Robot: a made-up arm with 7 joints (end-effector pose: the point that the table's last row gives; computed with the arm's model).
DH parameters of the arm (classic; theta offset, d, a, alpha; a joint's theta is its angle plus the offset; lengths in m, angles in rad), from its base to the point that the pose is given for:
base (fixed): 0 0 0 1.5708
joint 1: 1.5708 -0.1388 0 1.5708
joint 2: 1.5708 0 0 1.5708
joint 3: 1.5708 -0.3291 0 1.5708
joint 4: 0 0 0 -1.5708
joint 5: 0 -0.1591 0 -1.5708
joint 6: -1.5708 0 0 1.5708
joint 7: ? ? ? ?
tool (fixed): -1.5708 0 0 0
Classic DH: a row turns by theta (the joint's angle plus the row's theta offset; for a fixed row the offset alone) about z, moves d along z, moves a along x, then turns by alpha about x.
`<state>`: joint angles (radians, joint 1 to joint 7).
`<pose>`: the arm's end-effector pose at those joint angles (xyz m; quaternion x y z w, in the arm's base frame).
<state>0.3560 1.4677 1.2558 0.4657 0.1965 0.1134 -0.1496</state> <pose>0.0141 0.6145 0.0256 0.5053 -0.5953 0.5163 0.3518</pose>
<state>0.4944 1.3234 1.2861 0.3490 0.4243 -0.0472 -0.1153</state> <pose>0.0450 0.6156 -0.0513 0.3507 -0.6500 0.6165 0.2730</pose>
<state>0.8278 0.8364 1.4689 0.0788 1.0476 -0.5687 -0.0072</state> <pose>0.2347 0.5091 -0.2139 -0.0208 0.4980 -0.8650 0.0585</pose>
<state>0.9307 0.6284 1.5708 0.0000 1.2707 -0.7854 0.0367</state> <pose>0.3168 0.4258 -0.2359 0.0196 0.3246 -0.9354 0.1386</pose>
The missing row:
joint 7: 1.5708 0 0 1.5708
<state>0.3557 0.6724 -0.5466 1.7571 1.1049 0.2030 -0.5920</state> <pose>0.2245 0.2619 -0.2207 -0.0929 -0.6095 0.0840 0.7828</pose>
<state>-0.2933 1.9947 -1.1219 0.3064 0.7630 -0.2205 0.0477</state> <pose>0.0657 0.5948 0.1456 0.6667 0.1309 -0.3530 0.6433</pose>
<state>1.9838 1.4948 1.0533 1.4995 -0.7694 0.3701 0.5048</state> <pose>-0.1338 0.4887 0.0271 -0.5550 0.5526 -0.6215 0.0196</pose>
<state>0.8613 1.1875 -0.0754 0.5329 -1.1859 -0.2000 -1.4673</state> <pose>0.1890 0.5688 -0.0561 -0.9040 0.3866 0.1705 0.0648</pose>
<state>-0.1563 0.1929 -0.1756 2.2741 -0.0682 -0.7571 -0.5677</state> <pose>0.0828 0.1614 -0.2419 -0.0276 -0.9755 0.1592 0.1494</pose>
